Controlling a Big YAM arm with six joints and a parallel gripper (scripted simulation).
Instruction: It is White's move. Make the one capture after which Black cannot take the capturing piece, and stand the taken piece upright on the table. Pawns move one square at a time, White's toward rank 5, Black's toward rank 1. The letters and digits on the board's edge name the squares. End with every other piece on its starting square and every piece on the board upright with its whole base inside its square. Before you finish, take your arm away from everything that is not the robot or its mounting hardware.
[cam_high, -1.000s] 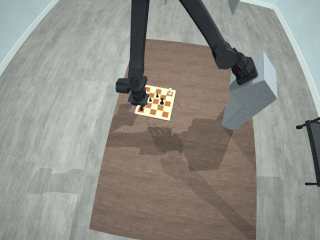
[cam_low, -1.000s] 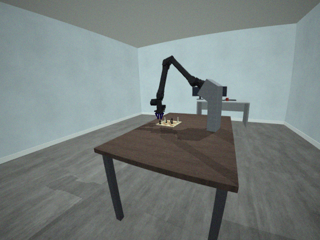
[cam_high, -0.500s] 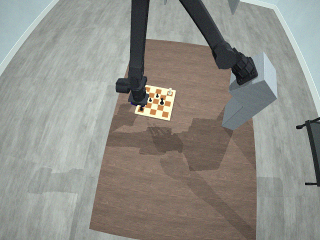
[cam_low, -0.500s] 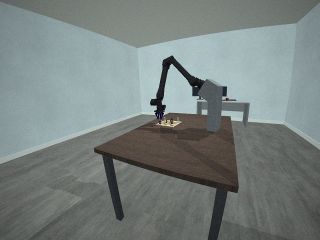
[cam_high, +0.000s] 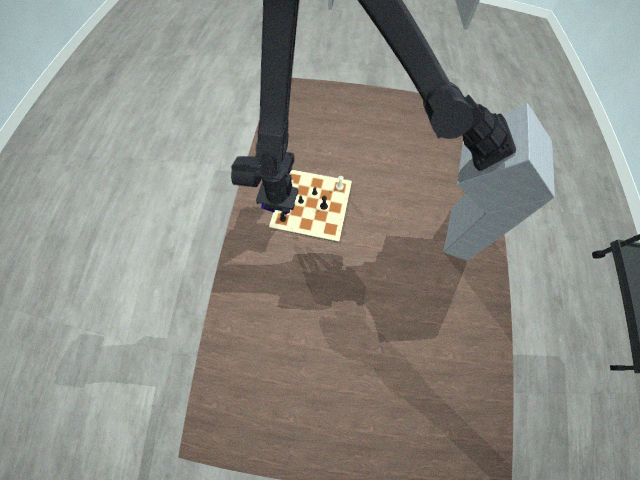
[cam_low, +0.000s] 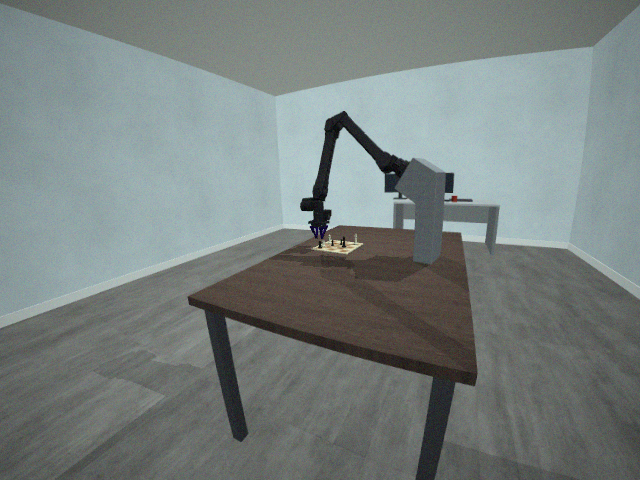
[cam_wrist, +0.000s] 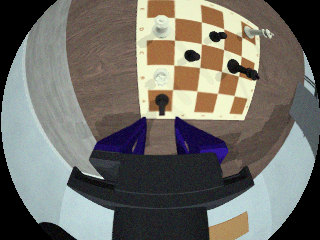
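My hand is 9 cm past the chessboard, 5 cm to the left of it and 6 cm above it.
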